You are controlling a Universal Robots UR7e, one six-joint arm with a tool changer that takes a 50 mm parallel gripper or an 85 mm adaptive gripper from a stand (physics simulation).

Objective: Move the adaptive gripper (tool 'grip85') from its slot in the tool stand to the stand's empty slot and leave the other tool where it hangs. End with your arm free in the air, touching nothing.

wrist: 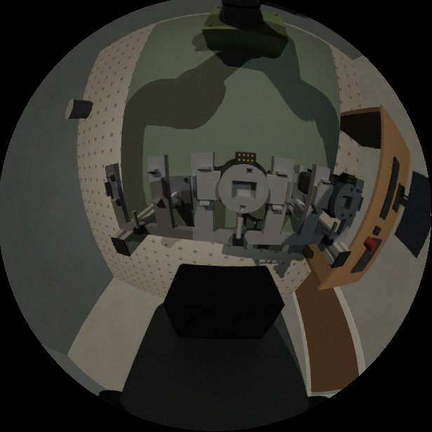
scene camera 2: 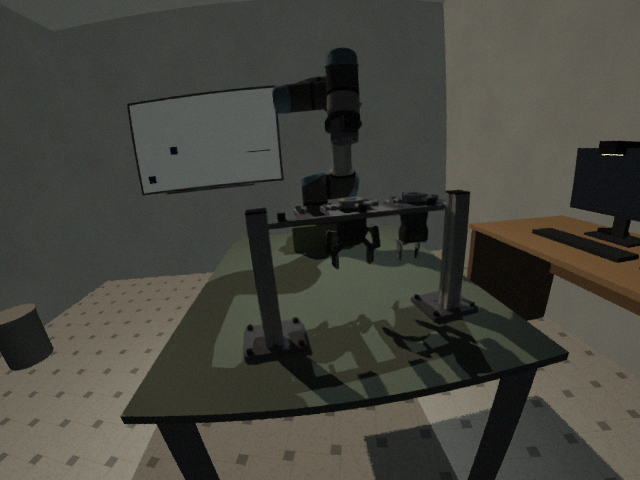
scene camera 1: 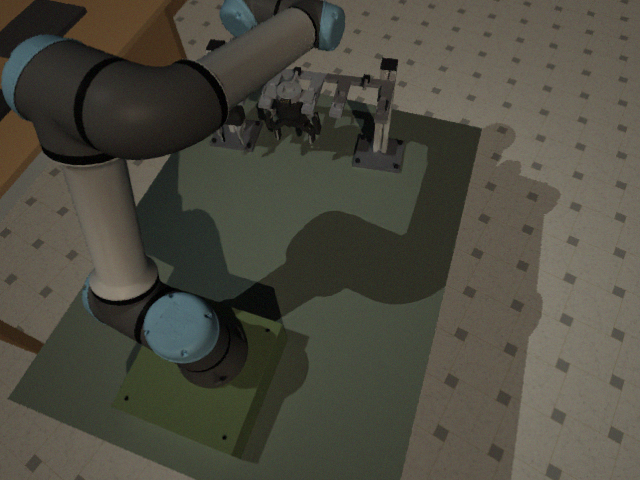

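Pixels of known places: hand, its tool point: (scene camera 2: pixel 344 141); arm's base, origin of its link: (scene camera 1: pixel 213 351).
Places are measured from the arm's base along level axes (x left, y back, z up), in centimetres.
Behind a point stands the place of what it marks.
The adaptive gripper (scene camera 1: pixel 294 138) (scene camera 2: pixel 353 264) hangs in the middle slot of the tool stand (scene camera 1: pixel 380 139) {x -20.9, y -73.5, z -4.7 cm} (scene camera 2: pixel 264 279) {x -21.0, y -76.0, z 6.8 cm} (wrist: pixel 177 232), its fingers spread and empty. Its round coupling plate (wrist: pixel 226 189) faces up near the middle of the wrist view. The other tool (scene camera 2: pixel 413 227) {x 18.0, y -62.8, z 10.5 cm} (wrist: pixel 348 201) hangs in the end slot on the desk side; the arm partly covers it in scene camera 1. The empty slot's fork prong (scene camera 1: pixel 338 98) {x -10.9, y -63.5, z 17.4 cm} (wrist: pixel 160 192) is at the opposite end. The arm's wrist end (scene camera 2: pixel 344 136) carries no tool and shows above the adaptive gripper, with a gap between them.
The stand's two upright posts rise at the ends of the crossbar, one beside the empty slot and one beside the other tool. The arm's base stands on a green block (scene camera 1: pixel 175 408) {x 3.3, y 12.9, z -0.9 cm} (wrist: pixel 245 40). A wooden desk (scene camera 2: pixel 558 232) (wrist: pixel 395 135) with a monitor (scene camera 2: pixel 604 180) is beyond the table.
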